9 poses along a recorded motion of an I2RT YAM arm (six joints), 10 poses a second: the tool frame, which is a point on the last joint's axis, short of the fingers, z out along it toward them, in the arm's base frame.
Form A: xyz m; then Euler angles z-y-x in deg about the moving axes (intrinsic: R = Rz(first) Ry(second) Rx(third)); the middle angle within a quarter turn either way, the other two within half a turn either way.
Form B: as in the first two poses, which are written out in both.
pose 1, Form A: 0.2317 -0.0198 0.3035 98.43 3.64 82.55
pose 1, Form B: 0.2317 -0.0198 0.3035 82.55 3.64 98.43
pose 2, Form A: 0.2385 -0.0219 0.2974 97.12 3.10 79.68
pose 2, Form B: 0.2385 -0.0219 0.2974 79.68 3.10 97.12
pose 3, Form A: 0.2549 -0.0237 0.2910 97.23 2.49 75.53
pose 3, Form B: 0.2549 -0.0237 0.2910 75.53 2.49 97.23
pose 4, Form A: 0.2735 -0.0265 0.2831 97.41 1.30 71.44
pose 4, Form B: 0.2735 -0.0265 0.2831 71.44 1.30 97.41
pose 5, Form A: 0.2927 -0.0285 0.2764 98.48 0.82 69.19
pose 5, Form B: 0.2927 -0.0285 0.2764 69.19 0.82 98.48
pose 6, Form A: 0.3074 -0.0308 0.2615 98.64 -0.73 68.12
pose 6, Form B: 0.3074 -0.0308 0.2615 68.12 -0.73 98.64
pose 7, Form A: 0.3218 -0.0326 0.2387 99.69 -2.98 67.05
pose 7, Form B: 0.3218 -0.0326 0.2387 67.05 -2.98 99.69
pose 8, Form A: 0.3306 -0.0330 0.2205 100.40 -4.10 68.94
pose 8, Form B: 0.3306 -0.0330 0.2205 68.94 -4.10 100.40
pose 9, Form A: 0.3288 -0.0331 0.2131 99.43 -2.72 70.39
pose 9, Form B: 0.3288 -0.0331 0.2131 70.39 -2.72 99.43
